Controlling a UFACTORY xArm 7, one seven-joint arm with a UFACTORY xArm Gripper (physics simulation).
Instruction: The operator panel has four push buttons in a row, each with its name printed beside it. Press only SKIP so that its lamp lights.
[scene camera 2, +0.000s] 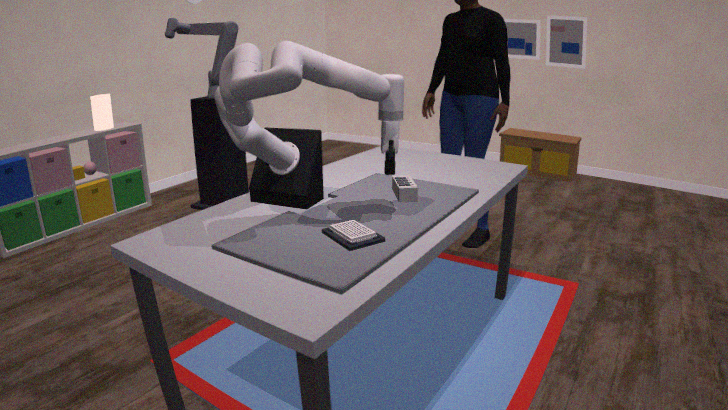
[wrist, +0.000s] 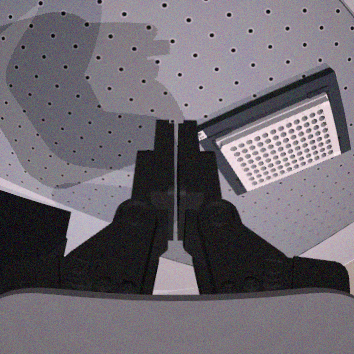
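The operator panel is a small light box with dark markings on its top, on the far part of the grey mat in the scene view. Its button names and lamps are too small to read there, and the panel does not show in the wrist view. My gripper is shut, with its two black fingertips together and nothing between them. In the scene view it hangs pointing down, above and a little left of the panel, apart from it.
A white well plate sits on a dark holder on the perforated grey mat. The black arm mount stands at the table's back edge. A person stands behind the table's far end.
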